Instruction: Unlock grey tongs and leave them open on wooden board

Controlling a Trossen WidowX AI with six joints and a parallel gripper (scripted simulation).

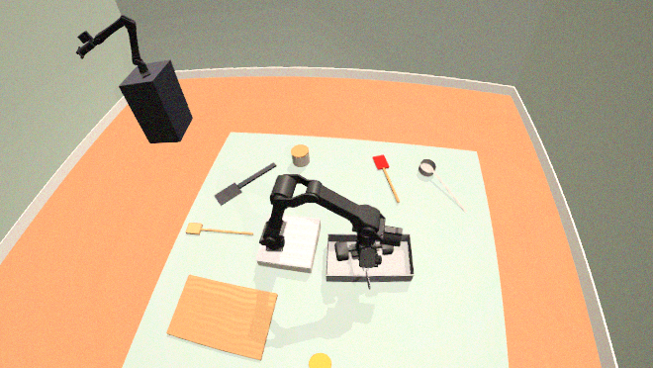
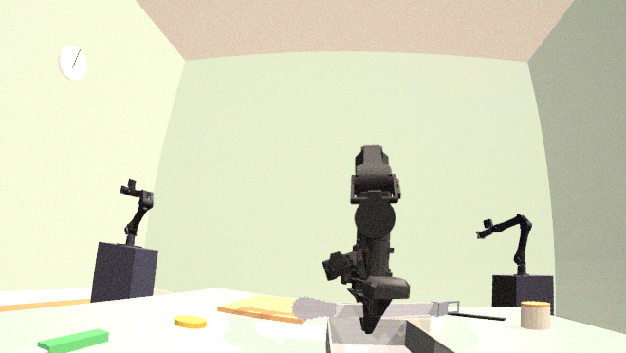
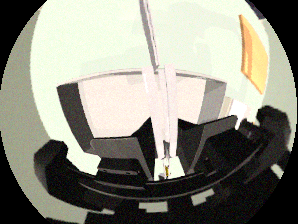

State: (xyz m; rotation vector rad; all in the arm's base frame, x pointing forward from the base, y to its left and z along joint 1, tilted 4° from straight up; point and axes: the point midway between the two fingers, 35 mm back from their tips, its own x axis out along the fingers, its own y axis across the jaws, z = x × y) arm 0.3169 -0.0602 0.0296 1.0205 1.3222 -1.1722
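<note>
Right now the roasting tin is 3 cm ahead of my gripper tip, 2 cm to the left of it and 3 cm below it. From my gripper tip the other things lie so: yellow disc 13 cm behind, 36 cm to the right, 5 cm below; wooden board 48 cm behind, 22 cm to the right, 5 cm below; red spatula 12 cm ahead, 45 cm to the left, 5 cm below.
</note>
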